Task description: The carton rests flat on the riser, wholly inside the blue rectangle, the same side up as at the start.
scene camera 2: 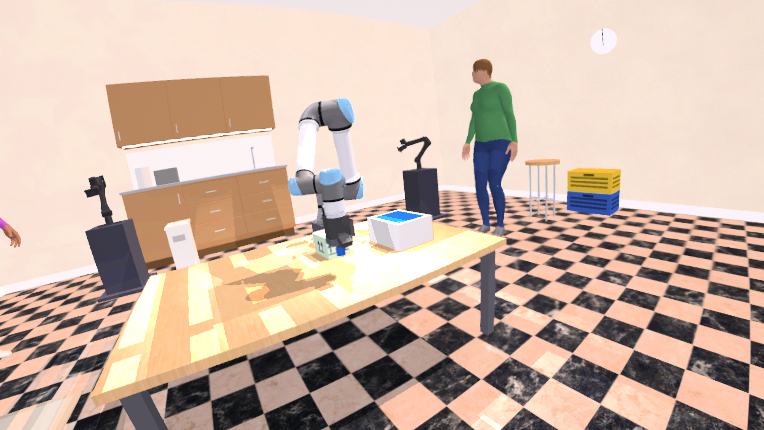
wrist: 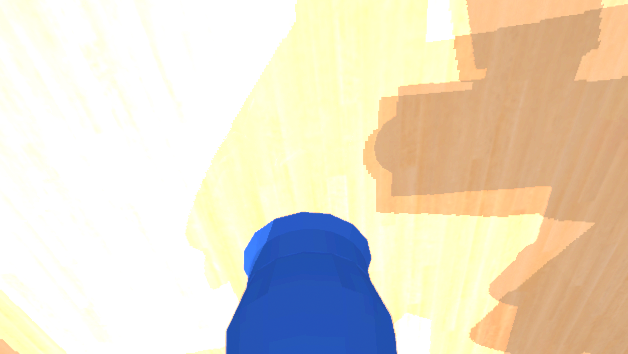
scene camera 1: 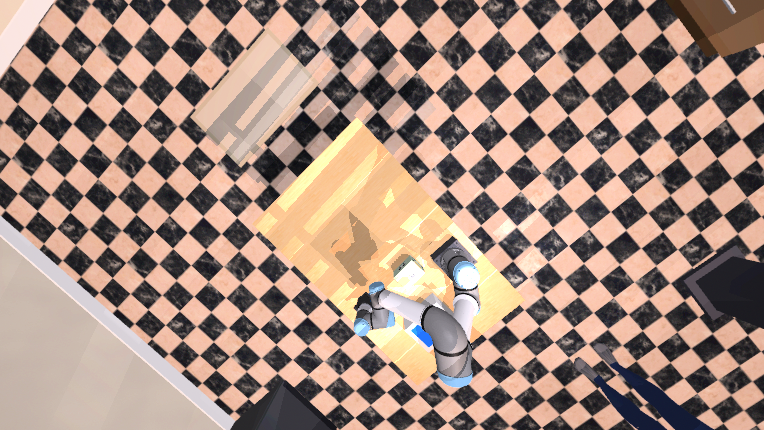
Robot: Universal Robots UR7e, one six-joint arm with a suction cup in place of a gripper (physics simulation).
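White riser [scene camera 2: 400, 230] on the table. My suction cup [wrist: 308, 278] holding nothing.
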